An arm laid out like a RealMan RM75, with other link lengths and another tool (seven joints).
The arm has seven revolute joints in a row. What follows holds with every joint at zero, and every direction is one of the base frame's. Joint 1 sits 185.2 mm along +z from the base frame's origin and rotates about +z. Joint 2 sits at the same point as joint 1 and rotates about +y. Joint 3 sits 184.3 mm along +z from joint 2 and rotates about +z. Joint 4 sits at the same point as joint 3 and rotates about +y. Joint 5 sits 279.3 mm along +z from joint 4 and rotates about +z. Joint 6 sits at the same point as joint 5 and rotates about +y. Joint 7 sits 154.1 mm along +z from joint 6 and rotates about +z. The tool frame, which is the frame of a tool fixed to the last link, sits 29.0 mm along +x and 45.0 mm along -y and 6.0 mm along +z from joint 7; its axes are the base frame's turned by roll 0.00, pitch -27.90 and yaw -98.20 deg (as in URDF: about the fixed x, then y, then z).
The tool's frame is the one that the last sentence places.
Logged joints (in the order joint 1, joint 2, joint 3, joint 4, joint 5, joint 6, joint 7), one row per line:
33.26, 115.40, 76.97, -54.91, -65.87, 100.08, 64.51
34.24, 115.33, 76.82, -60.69, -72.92, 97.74, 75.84
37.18, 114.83, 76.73, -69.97, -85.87, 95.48, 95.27
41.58, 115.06, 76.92, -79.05, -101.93, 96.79, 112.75
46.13, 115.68, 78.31, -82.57, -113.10, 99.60, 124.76
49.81, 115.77, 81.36, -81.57, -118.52, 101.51, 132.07
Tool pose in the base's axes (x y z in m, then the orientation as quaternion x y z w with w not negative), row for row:
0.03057, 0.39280, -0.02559, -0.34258, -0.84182, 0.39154, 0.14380
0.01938, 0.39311, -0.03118, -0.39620, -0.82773, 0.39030, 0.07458
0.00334, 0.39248, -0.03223, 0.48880, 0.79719, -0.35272, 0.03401
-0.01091, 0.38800, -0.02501, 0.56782, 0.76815, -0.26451, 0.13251
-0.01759, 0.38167, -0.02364, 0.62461, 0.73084, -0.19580, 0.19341
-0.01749, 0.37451, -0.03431, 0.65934, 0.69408, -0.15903, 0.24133
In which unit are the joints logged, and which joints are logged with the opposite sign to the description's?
The joints are logged in degrees. Opposite sign: joint 3, joint 6.
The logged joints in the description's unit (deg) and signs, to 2 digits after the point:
33.26, 115.40, -76.97, -54.91, -65.87, -100.08, 64.51
34.24, 115.33, -76.82, -60.69, -72.92, -97.74, 75.84
37.18, 114.83, -76.73, -69.97, -85.87, -95.48, 95.27
41.58, 115.06, -76.92, -79.05, -101.93, -96.79, 112.75
46.13, 115.68, -78.31, -82.57, -113.10, -99.60, 124.76
49.81, 115.77, -81.36, -81.57, -118.52, -101.51, 132.07

